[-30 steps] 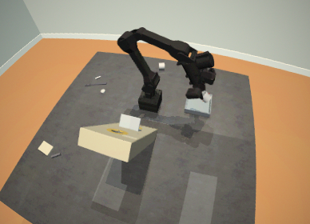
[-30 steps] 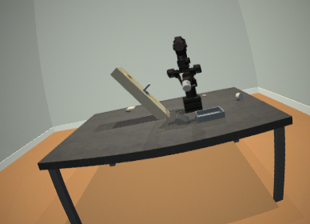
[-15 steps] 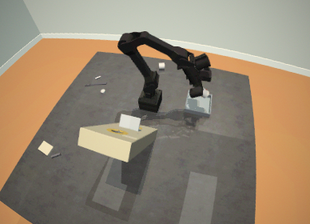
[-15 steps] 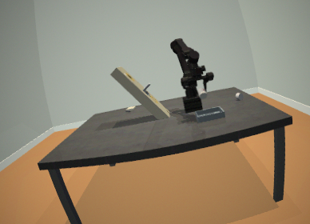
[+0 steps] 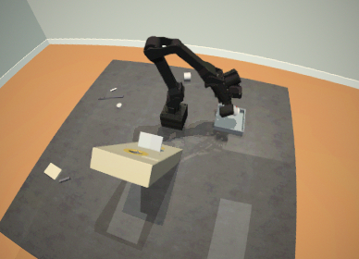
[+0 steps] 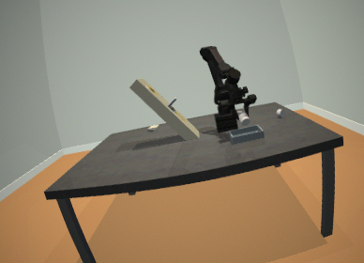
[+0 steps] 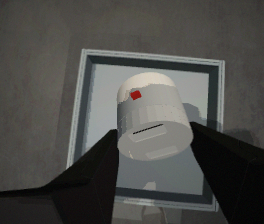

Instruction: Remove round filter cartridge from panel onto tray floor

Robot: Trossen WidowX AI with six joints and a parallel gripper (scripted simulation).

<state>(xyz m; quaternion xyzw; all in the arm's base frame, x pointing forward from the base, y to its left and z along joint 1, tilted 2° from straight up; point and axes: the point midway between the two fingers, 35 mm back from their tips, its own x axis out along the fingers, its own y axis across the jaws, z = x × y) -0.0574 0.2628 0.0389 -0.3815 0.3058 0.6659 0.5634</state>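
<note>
The round grey filter cartridge lies 10 mm to the left of my gripper tip. From my gripper tip the other things lie so: grey tray: 80 mm below; cream block: 790 mm to the right, 530 mm ahead, 80 mm below.
</note>
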